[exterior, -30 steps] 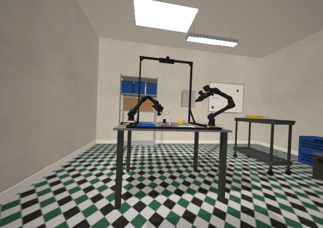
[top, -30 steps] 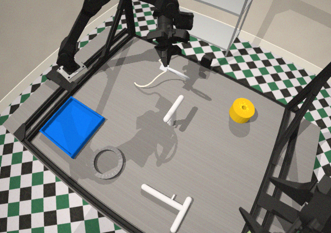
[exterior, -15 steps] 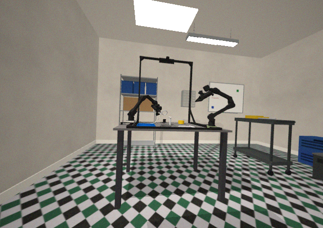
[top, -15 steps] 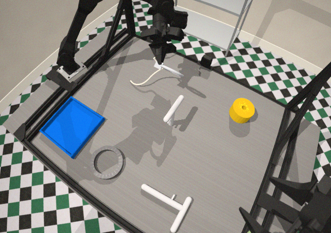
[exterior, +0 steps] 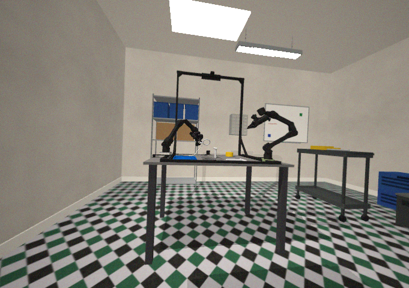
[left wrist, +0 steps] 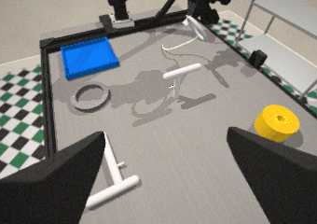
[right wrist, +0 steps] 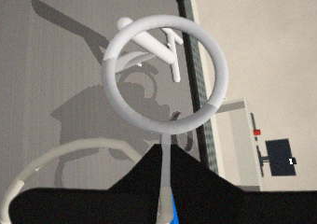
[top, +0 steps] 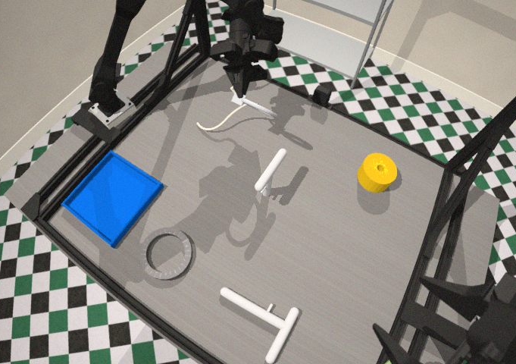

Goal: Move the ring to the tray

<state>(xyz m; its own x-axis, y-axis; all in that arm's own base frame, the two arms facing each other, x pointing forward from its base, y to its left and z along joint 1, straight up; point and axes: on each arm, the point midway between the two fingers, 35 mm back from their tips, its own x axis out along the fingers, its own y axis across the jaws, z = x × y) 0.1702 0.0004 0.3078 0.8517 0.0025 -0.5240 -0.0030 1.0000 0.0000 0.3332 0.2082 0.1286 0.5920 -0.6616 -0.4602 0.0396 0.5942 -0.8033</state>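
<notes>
My right hand is 380 mm short of the blue tray, 80 mm to the left of it and 160 mm above it. From my right hand the other things lie so: white t-shaped piece: 300 mm ahead, 400 mm to the left, 160 mm below; then yellow cylinder: 140 mm behind, 350 mm to the left, 150 mm below.
</notes>
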